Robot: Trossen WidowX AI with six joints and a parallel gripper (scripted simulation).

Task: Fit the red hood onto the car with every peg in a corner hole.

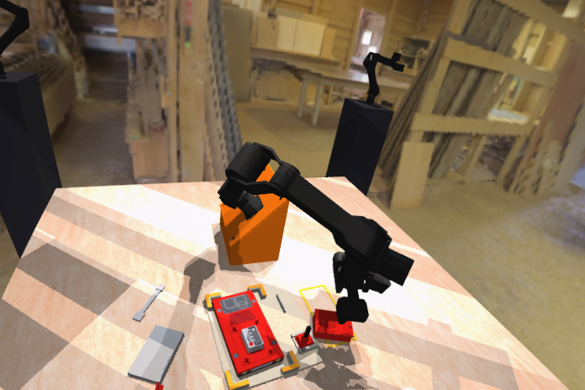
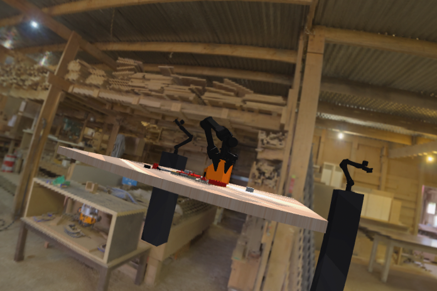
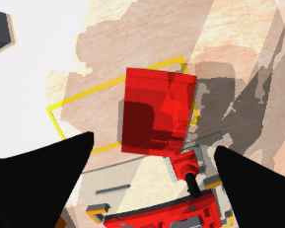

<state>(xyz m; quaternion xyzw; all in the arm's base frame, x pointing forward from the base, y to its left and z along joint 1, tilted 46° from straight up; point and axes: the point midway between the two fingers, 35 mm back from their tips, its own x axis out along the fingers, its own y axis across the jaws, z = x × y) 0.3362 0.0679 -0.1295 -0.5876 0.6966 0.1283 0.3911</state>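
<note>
Right now my gripper tip is 60 mm above the red hood.
</note>
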